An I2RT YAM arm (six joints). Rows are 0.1 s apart.
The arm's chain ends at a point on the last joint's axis. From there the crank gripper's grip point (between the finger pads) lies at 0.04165 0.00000 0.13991 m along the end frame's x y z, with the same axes.
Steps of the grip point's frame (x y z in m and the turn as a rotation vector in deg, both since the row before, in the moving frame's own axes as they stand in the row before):
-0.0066, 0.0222, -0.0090, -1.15, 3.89, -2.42
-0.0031, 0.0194, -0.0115, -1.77, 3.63, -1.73
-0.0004, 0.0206, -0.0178, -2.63, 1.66, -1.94
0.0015, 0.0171, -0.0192, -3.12, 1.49, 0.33
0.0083, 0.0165, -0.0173, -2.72, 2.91, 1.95
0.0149, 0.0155, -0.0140, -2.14, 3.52, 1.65
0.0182, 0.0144, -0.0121, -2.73, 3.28, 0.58
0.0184, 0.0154, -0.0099, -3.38, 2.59, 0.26
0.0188, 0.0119, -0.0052, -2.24, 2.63, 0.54
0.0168, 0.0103, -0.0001, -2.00, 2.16, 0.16
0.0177, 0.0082, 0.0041, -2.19, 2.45, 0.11
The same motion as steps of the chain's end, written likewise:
-0.0160, 0.0214, -0.0058, -1.15, 3.89, -2.42
-0.0119, 0.0165, -0.0085, -1.77, 3.63, -1.73
-0.0045, 0.0157, -0.0164, -2.63, 1.66, -1.94
-0.0021, 0.0093, -0.0179, -3.12, 1.49, 0.33
0.0014, 0.0084, -0.0148, -2.72, 2.91, 1.95
0.0065, 0.0090, -0.0111, -2.14, 3.52, 1.65
0.0103, 0.0073, -0.0093, -2.73, 3.28, 0.58
0.0121, 0.0070, -0.0076, -3.38, 2.59, 0.26
0.0125, 0.0060, -0.0030, -2.24, 2.63, 0.54
0.0116, 0.0053, 0.0017, -2.00, 2.16, 0.16
0.0118, 0.0028, 0.0061, -2.19, 2.45, 0.11

